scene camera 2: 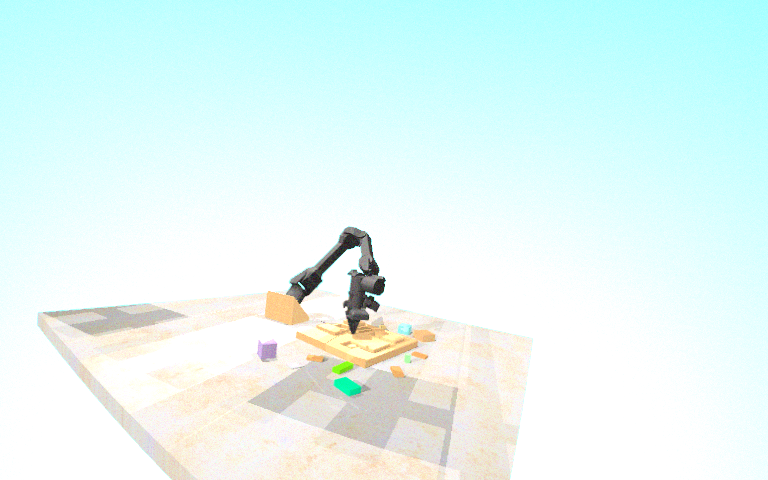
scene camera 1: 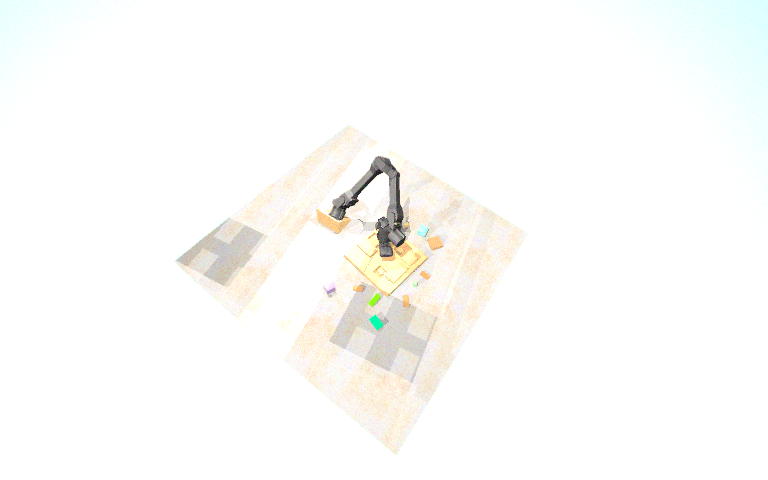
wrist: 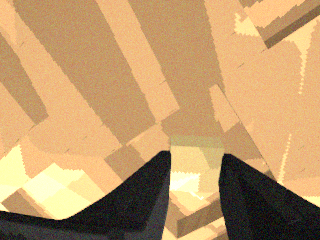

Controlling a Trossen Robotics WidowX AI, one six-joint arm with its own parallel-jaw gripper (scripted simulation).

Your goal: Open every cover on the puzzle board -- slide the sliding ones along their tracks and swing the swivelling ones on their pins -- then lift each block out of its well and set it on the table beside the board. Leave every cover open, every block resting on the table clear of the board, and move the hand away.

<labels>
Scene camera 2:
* my gripper: 352,333
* wooden puzzle board: 338,345
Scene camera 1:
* wooden puzzle board: 369,266
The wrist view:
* my gripper: 194,162
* wooden puzzle board: 116,88
</labels>
